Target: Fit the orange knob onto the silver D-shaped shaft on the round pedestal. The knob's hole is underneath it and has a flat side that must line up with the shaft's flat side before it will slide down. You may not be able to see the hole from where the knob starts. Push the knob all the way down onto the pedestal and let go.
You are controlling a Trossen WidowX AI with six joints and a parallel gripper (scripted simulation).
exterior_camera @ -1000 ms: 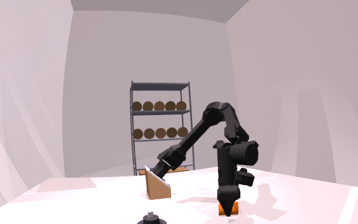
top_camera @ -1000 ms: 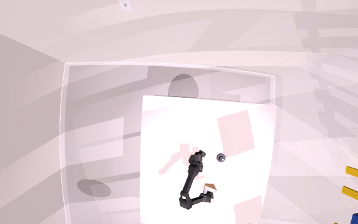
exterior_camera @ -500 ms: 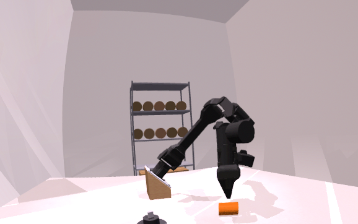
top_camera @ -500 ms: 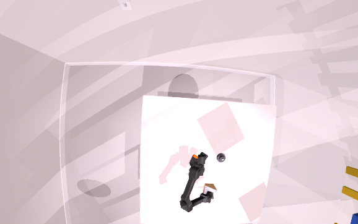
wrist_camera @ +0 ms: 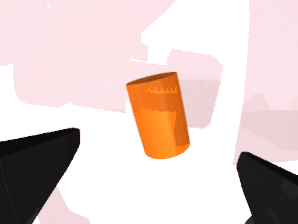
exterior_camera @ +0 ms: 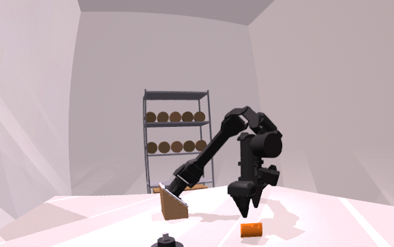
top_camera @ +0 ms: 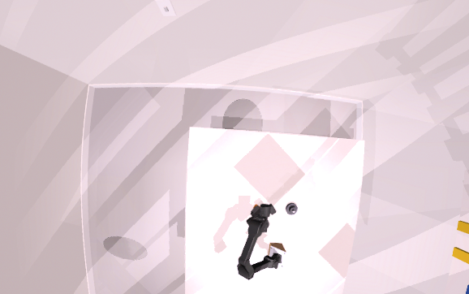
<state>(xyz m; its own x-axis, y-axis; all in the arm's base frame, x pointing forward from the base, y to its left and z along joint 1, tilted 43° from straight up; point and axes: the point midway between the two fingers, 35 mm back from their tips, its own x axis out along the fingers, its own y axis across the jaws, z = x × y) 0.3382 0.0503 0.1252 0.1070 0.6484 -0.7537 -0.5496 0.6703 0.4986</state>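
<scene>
Now: gripper tip 1 cm short of the orange knob, 1 cm to the right of it and 5 cm above it. The rest, counted from my gripper tip: silver shaft 2 cm behind, 24 cm to the right, 4 cm below.
</scene>
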